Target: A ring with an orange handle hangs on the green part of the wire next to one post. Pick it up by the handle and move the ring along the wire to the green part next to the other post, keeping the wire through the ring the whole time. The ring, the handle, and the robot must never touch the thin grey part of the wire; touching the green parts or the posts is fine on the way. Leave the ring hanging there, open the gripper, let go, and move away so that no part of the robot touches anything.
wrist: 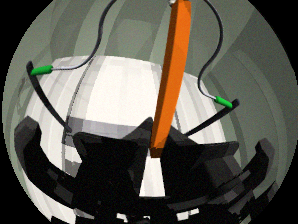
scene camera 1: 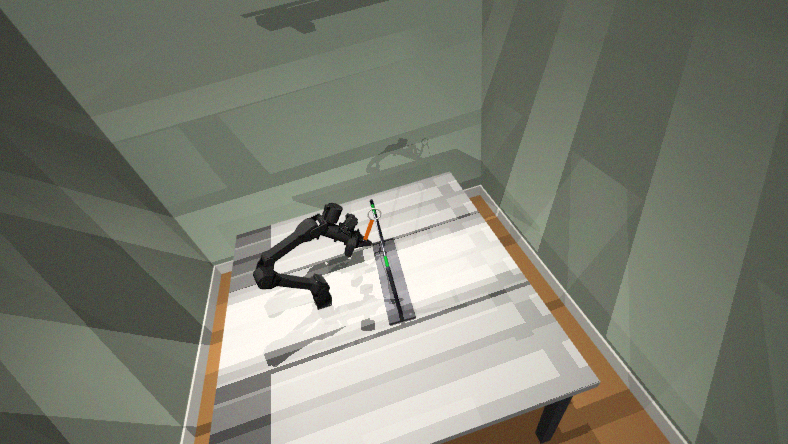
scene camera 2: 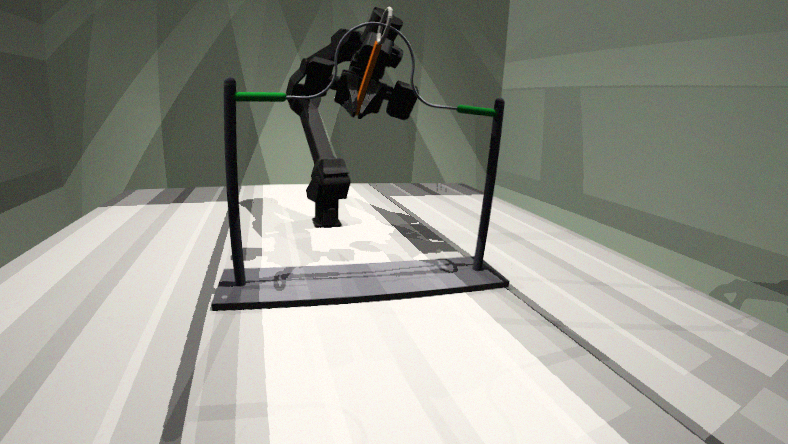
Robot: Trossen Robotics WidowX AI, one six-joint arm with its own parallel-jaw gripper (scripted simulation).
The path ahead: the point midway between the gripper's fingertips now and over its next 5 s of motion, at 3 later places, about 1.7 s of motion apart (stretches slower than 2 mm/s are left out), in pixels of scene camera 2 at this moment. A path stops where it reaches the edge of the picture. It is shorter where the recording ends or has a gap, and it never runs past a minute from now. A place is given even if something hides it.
My gripper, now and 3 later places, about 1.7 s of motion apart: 356, 115; 323, 88; 320, 98; 401, 187
